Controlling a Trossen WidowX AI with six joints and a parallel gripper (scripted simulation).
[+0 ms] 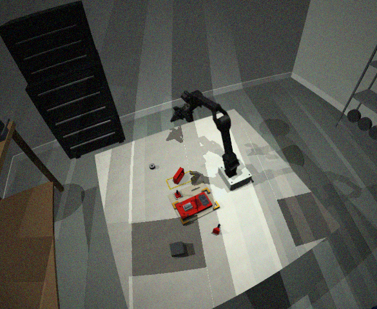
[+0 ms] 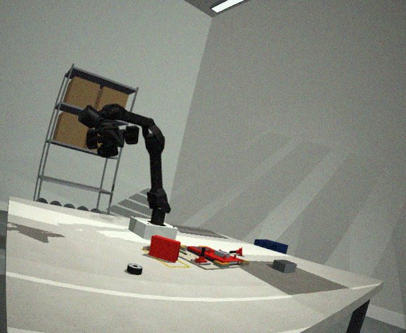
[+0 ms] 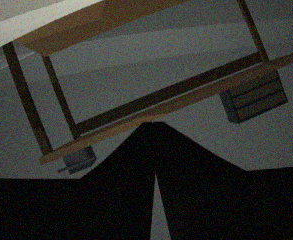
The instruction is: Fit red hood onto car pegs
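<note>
Now: the red hood 30 cm below my gripper tip, 20 cm to the left of it and 5 cm ahead of it. The rest, counted from my gripper tip: black wheel: 32 cm below, 19 cm ahead, 3 cm to the left; then grey engine block: 44 cm to the left, 31 cm below, 8 cm ahead.
</note>
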